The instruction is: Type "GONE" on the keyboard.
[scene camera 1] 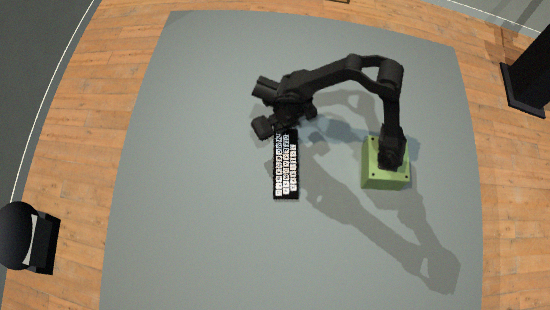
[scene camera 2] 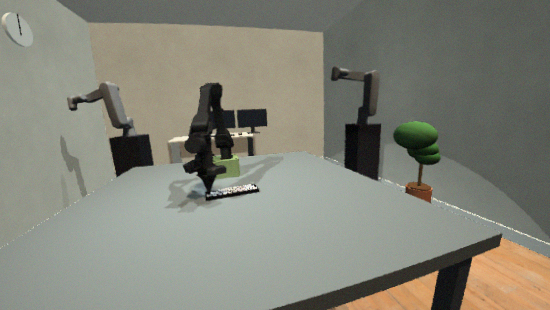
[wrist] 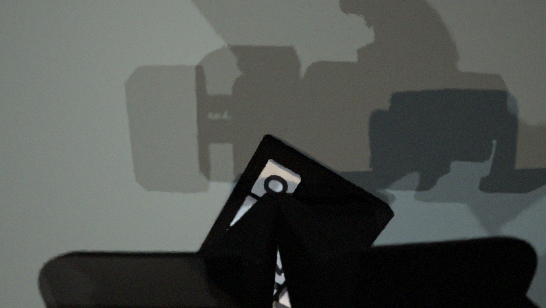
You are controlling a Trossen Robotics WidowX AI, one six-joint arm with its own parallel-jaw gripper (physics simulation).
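Seen in the pictures: gripper, fingertip midpoint: [scene camera 1: 279, 130] [scene camera 2: 208, 191] [wrist: 275, 203]; arm's base, origin of the base link: [scene camera 1: 388, 160] [scene camera 2: 226, 157].
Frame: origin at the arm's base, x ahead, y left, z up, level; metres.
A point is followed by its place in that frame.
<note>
The black keyboard [scene camera 1: 286, 165] {x 0.293, y 0.045, z -0.078 m} [scene camera 2: 232, 191] {x 0.307, y 0.036, z -0.083 m} [wrist: 320, 175] {x 0.321, y -0.069, z -0.083 m} with white letter keys lies on the grey table [scene camera 1: 200, 225] {x 0.502, y 0.274, z -0.095 m} [scene camera 2: 200, 250] {x 0.656, y -0.030, z -0.095 m}. My gripper [scene camera 2: 208, 192] {x 0.332, y -0.053, z -0.062 m} [wrist: 275, 203] {x 0.332, y -0.053, z -0.062 m} is shut and empty, pointing down at one end of the keyboard. In the wrist view its joined fingertips overlap the lower edge of the O key [wrist: 275, 185] {x 0.334, y -0.054, z -0.078 m}; whether they press it cannot be told. Part of another white key [wrist: 242, 214] {x 0.336, y -0.033, z -0.078 m} shows beside the left finger. The fingers hide most other keys in the wrist view, and the G, N and E keys cannot be read in any view.
My arm stands on a green block [scene camera 1: 382, 181] {x 0.008, y 0.062, z -0.017 m} [scene camera 2: 230, 169] {x 0.061, y 0.019, z -0.053 m} on the table. Beyond the table, scene camera 2 shows two other arms [scene camera 2: 114, 105] [scene camera 2: 371, 95] on dark pedestals, a desk with monitors [scene camera 2: 252, 118] and a potted plant [scene camera 2: 416, 135]. The arm's shadows cross the table.
</note>
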